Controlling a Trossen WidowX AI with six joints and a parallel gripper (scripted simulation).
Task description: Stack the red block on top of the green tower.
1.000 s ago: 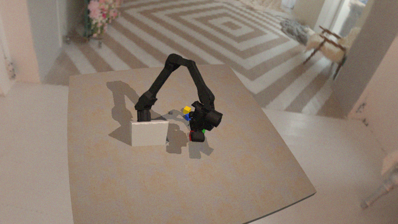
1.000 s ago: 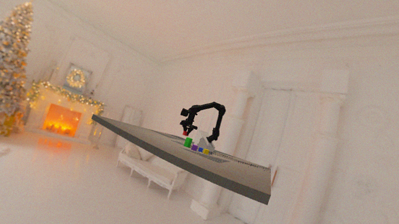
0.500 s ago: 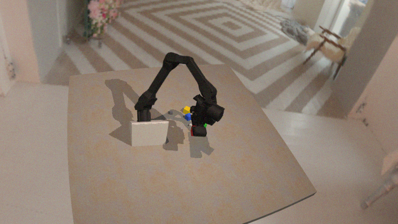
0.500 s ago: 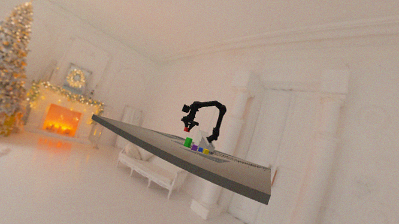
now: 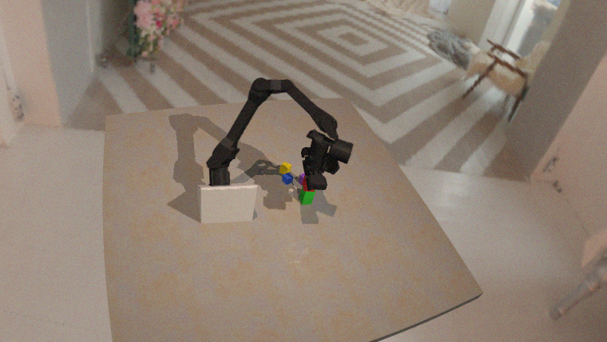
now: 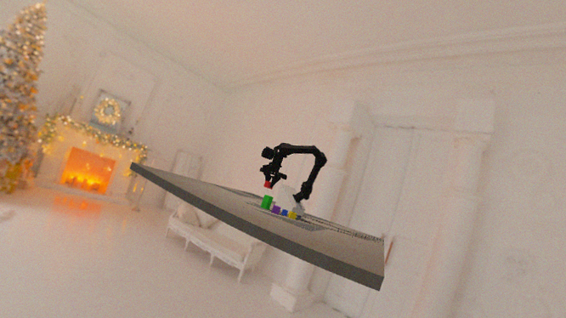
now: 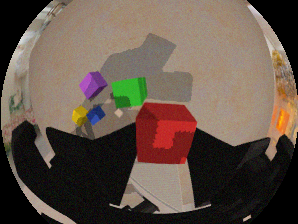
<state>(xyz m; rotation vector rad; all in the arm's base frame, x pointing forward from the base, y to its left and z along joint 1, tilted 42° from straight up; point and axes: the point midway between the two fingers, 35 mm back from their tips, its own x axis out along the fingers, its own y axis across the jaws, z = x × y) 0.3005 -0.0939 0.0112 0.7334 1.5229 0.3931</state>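
The small white piece is 2 cm behind my gripper tip, 9 cm to the left of it and 12 cm below it. The rest, counted from my gripper tip: red block 1 cm above; blue block 1 cm behind, 15 cm to the left, 11 cm below; purple block 6 cm ahead, 13 cm to the left, 10 cm below.
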